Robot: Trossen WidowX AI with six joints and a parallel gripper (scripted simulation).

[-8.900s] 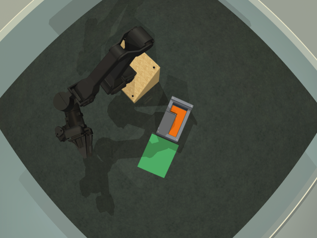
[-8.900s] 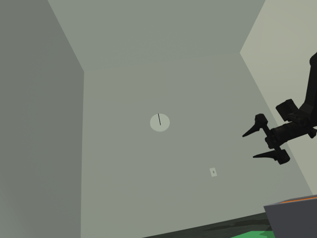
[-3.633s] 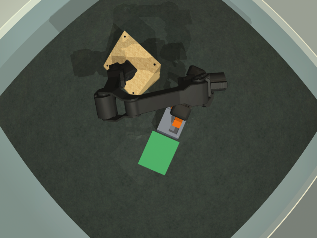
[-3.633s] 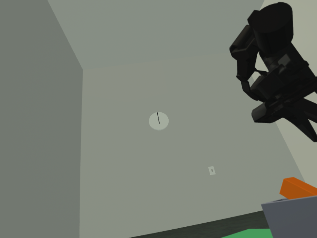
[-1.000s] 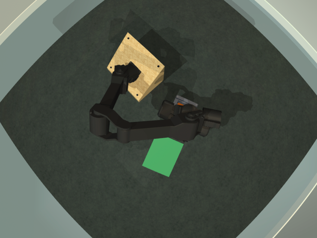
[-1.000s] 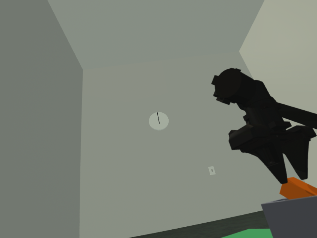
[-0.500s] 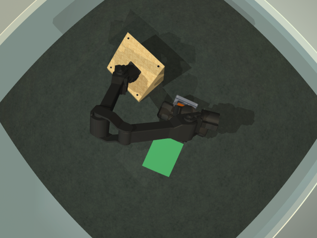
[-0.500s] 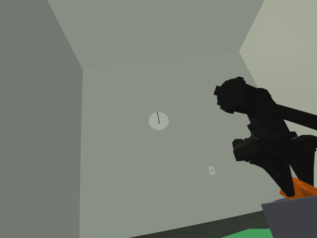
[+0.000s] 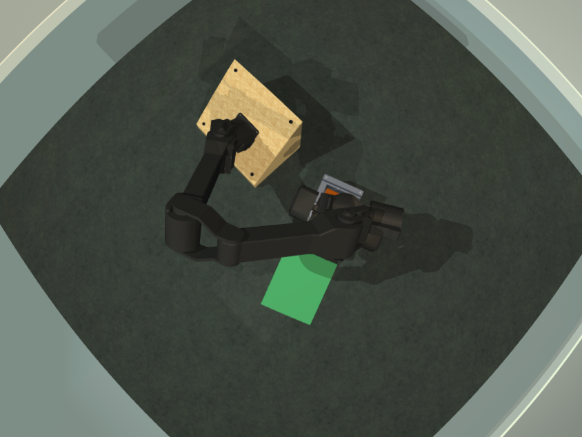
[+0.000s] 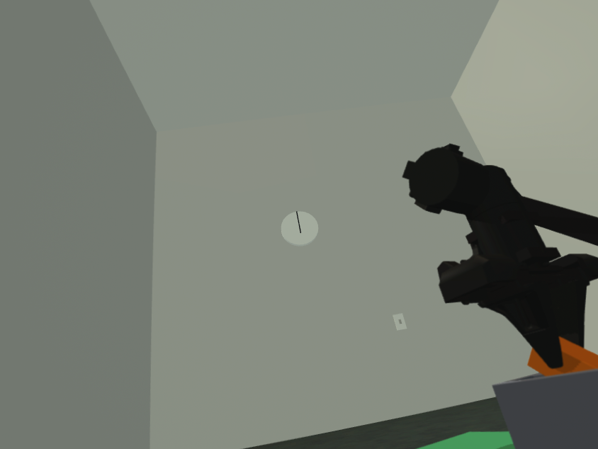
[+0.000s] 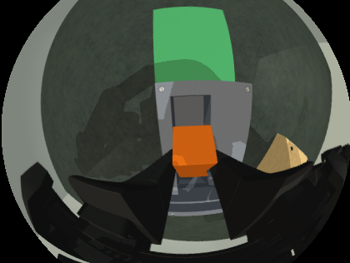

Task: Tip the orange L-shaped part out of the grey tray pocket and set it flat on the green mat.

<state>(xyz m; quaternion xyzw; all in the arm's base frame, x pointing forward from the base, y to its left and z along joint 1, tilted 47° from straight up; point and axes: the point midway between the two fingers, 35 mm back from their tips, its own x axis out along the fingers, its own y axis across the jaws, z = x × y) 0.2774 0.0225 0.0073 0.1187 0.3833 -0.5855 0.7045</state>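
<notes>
My gripper tip is now 14 cm to the left of the green mat, 8 cm above it and 4 cm short of it. The rest, counted from my gripper tip: orange L-shaped part: 3 cm to the left, 3 cm below, 3 cm behind.
</notes>
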